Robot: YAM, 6 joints.
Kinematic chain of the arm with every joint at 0, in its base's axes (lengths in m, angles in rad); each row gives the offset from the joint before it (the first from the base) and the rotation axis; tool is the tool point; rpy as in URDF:
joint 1: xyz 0 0 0.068 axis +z
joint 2: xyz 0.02 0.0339 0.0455 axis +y
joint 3: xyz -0.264 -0.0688 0 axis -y
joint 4: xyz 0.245 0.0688 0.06 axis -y
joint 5: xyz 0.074 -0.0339 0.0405 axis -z
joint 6: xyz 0.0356 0 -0.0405 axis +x
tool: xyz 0 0 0 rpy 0 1.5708 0
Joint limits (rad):
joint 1: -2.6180..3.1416
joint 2: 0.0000..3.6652
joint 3: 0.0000..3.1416
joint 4: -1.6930..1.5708
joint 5: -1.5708..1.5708
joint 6: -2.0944..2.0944
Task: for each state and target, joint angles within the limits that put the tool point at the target. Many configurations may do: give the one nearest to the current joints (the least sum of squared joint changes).
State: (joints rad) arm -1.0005 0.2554 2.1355 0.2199 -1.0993 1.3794
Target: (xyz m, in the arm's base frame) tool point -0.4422 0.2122 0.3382
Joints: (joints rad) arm -0.3760 0.0000 2.1662 0.2131 -1.3904 1.3794
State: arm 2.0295 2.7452 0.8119 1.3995 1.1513 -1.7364
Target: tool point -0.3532 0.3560 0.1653
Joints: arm 2.4132 2.4335 1.5138 1.3514 1.0319 -1.7364
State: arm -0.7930 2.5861 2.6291 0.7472 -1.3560 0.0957
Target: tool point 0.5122 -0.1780 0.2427
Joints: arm -0.4002 2.4648 1.9860 0.8016 -1.5708 0.0957
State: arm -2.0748 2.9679 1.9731 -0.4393 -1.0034 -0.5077
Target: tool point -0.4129 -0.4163 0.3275
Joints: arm -2.3945 2.5963 2.6603 -0.0491 -0.7739 -0.5077
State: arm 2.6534 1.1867 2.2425 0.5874 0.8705 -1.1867
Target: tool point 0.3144 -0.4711 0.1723
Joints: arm 2.1091 0.2307 2.9380 0.9884 0.9248 -1.1867
